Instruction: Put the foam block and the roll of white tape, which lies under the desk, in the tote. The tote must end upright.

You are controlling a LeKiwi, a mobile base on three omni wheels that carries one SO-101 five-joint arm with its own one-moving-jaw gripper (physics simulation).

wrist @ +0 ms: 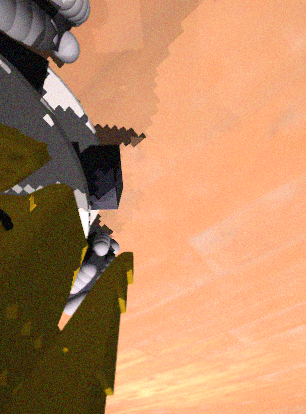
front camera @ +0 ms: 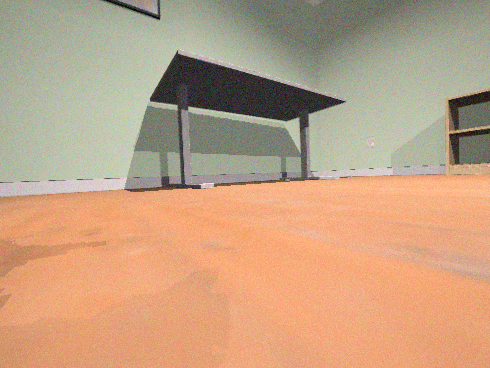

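Observation:
The desk stands against the green wall in the front view, left of the middle, with its dark underside showing. I cannot make out the roll of white tape under it. The foam block and the tote do not show in either view. My gripper is at the lower left of the wrist view. Its two yellow jaws stand apart with a V-shaped gap, so it is open, and no object is pressed between them. Parts of the base and a wheel show through the gap.
The desk's two grey legs stand on feet at floor level. A wooden shelf unit stands at the right edge of the front view. The orange wood floor runs up to the white baseboard.

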